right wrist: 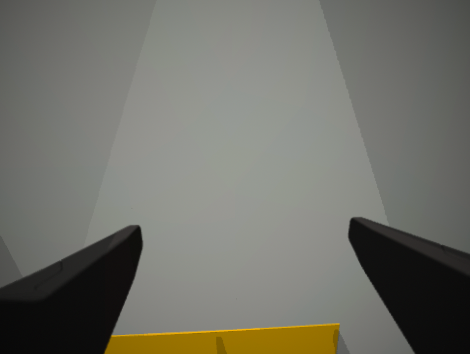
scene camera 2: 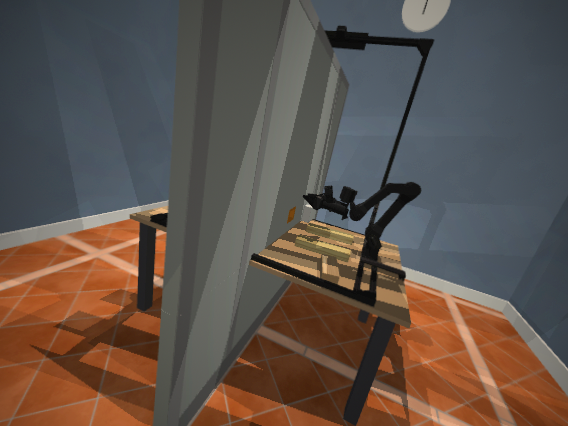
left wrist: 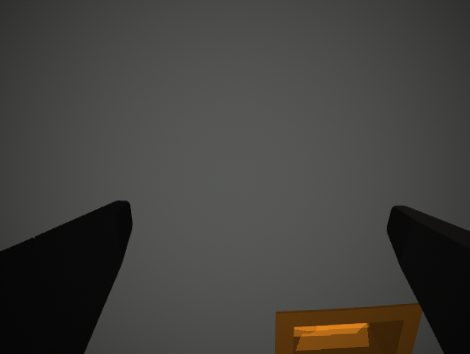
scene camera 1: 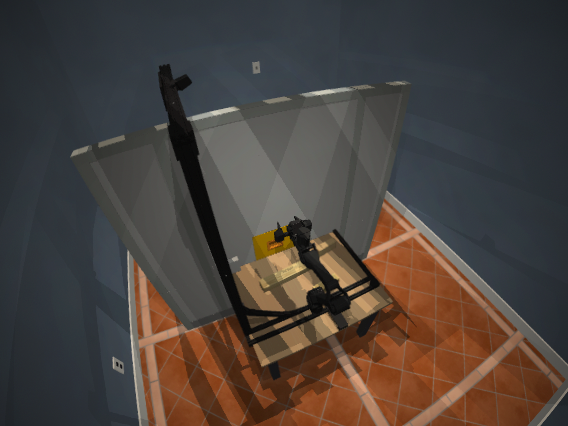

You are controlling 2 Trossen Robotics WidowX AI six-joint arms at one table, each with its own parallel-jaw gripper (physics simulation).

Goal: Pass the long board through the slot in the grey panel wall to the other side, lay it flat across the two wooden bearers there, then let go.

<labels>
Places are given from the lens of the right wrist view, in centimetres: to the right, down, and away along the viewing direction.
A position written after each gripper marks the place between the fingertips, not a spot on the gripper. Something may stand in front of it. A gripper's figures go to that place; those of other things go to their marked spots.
right gripper (right wrist: 247, 231): 0, 2, 11
yellow slot frame (right wrist: 326, 331): 8, 14, 23
</labels>
